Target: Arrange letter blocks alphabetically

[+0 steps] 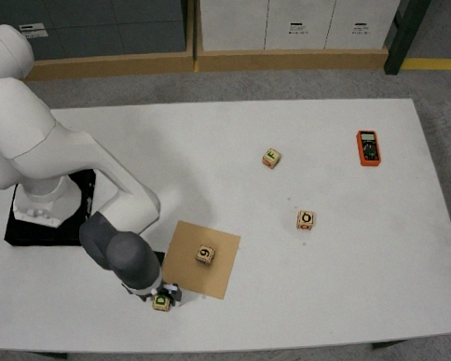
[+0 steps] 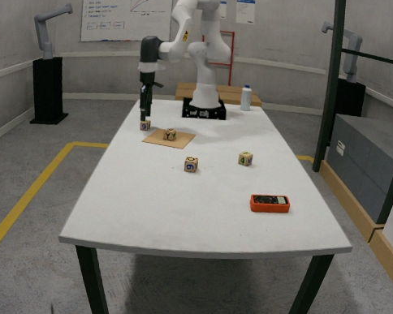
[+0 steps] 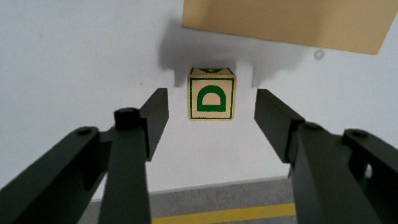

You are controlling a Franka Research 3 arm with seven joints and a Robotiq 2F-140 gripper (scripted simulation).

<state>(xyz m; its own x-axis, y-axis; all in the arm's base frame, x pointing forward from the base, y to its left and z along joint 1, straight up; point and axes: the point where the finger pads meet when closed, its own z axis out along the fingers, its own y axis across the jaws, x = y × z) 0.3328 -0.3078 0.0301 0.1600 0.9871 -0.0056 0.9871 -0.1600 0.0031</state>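
Right now my hand is 60 mm above the block. From my hand the other things lie so: tan mat (110 mm ahead, 130 mm to the left, 80 mm below); orange multimeter (680 mm ahead, 500 mm to the left, 70 mm below); white bottle (520 mm behind, 580 mm to the left).
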